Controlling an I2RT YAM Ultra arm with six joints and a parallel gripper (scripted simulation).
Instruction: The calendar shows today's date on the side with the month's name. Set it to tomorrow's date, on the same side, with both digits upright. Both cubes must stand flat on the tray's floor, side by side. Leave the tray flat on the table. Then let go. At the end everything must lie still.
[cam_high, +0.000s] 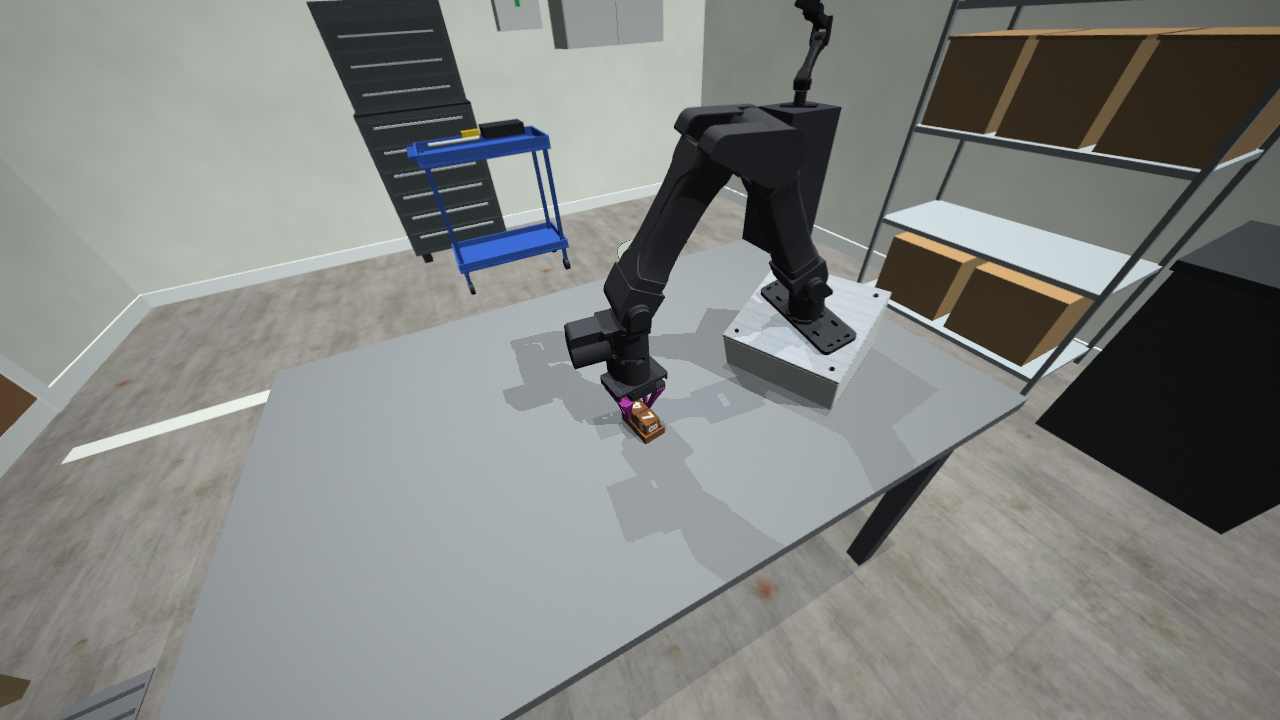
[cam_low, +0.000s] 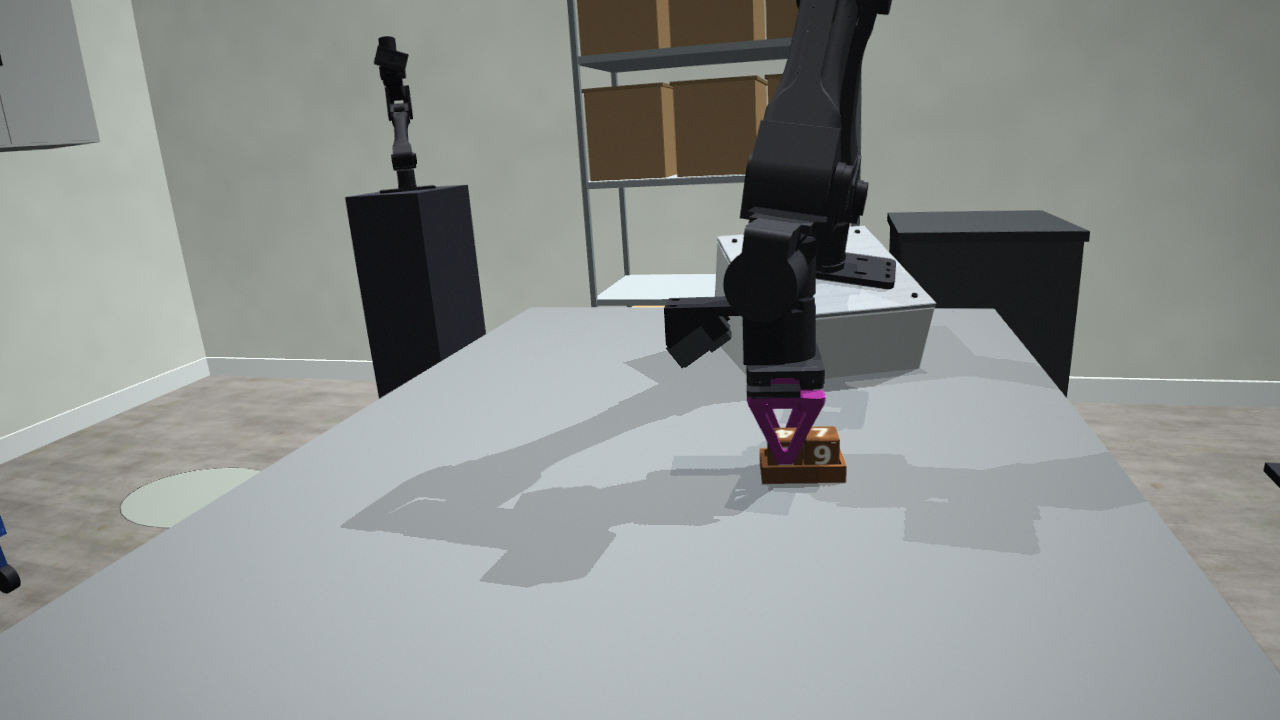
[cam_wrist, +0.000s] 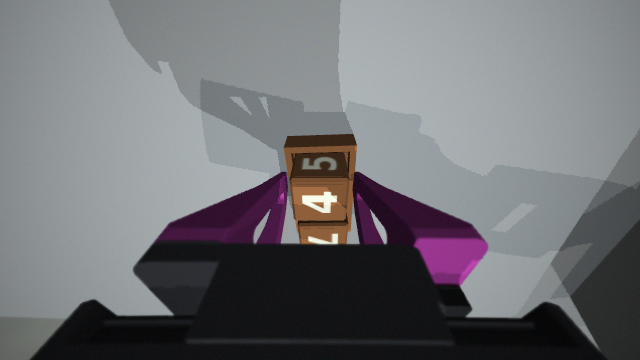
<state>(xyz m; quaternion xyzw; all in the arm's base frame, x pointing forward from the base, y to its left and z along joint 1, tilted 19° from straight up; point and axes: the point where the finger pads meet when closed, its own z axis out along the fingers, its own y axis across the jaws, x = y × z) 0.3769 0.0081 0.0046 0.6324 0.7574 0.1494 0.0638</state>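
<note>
Now: hand 20 mm to the right of the brown wooden tray, 20 mm above it and 10 mm past it.
</note>
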